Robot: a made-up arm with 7 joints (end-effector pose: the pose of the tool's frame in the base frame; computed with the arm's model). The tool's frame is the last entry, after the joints.
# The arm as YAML. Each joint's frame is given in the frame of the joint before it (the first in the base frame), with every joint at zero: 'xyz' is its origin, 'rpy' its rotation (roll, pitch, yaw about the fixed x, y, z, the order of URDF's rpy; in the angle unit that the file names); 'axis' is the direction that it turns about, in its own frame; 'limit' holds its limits. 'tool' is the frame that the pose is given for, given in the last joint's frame.
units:
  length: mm
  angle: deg
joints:
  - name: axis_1
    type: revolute
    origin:
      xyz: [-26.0, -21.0, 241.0]
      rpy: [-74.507, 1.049, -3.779]
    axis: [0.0, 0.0, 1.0]
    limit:
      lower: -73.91
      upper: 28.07
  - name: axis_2
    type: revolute
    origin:
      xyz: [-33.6, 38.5, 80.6]
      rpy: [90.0, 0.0, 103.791]
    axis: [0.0, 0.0, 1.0]
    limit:
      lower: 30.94
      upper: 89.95
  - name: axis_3
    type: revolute
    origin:
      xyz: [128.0, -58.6, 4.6]
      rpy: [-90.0, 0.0, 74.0]
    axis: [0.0, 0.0, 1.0]
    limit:
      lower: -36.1
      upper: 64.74
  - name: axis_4
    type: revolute
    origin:
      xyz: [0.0, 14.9, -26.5]
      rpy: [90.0, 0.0, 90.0]
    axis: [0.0, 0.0, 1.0]
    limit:
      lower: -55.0
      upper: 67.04
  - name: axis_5
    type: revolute
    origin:
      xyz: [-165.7, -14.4, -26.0]
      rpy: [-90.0, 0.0, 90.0]
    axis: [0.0, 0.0, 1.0]
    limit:
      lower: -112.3
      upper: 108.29
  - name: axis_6
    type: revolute
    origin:
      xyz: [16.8, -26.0, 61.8]
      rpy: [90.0, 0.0, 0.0]
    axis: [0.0, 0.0, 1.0]
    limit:
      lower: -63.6
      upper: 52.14
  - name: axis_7
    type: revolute
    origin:
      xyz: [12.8, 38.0, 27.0]
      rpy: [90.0, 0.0, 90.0]
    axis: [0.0, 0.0, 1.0]
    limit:
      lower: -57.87
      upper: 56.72
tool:
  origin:
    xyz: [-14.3, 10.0, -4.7]
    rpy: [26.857, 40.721, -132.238]
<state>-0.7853 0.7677 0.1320 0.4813 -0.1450 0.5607 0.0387</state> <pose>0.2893 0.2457 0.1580 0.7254 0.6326 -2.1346</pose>
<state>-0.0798 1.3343 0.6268 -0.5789 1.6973 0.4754 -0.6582</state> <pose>0.1258 0.0554 0.2426 0.9110 2.7993 -0.3465</pose>
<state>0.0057 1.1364 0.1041 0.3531 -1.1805 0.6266 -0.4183</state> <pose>0.1077 0.3657 0.0479 -0.1360 -0.1843 -2.4367</pose>
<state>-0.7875 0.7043 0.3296 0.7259 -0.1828 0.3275 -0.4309</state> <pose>0.2737 0.2985 0.1068 0.6839 0.1022 -2.4117</pose>
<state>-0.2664 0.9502 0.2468 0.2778 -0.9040 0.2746 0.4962</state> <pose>0.1813 0.3108 0.0991 0.6646 0.3209 -1.6861</pose>
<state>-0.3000 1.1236 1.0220 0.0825 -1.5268 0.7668 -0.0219</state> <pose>0.1206 0.3672 0.2551 1.0634 -0.7738 -1.9413</pose>
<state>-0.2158 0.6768 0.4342 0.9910 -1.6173 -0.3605 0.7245</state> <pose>0.0171 0.3252 -0.0963 0.1585 -0.0608 -0.3676</pose>
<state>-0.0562 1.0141 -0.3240 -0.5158 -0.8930 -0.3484 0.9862</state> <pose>0.1427 0.0936 0.0930 1.0025 -0.2136 -1.8576</pose>
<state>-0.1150 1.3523 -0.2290 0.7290 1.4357 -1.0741 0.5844</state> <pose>0.1047 0.3175 0.0205 -0.7456 -0.9365 1.3519</pose>
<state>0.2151 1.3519 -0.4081 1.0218 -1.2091 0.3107 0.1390</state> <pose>-0.0794 0.4665 0.1028 -0.3970 1.2158 -1.5518</pose>
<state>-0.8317 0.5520 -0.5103 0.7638 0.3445 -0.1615 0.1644</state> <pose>0.3145 0.0886 0.0397 -1.4726 -1.0603 2.3980</pose>
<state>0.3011 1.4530 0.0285 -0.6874 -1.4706 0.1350 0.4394</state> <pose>0.1139 0.1425 0.1066 0.3738 -0.0432 -2.6445</pose>
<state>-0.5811 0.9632 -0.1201 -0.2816 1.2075 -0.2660 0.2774</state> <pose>0.1936 0.0296 0.1887 -2.1816 -1.4557 0.6084</pose>
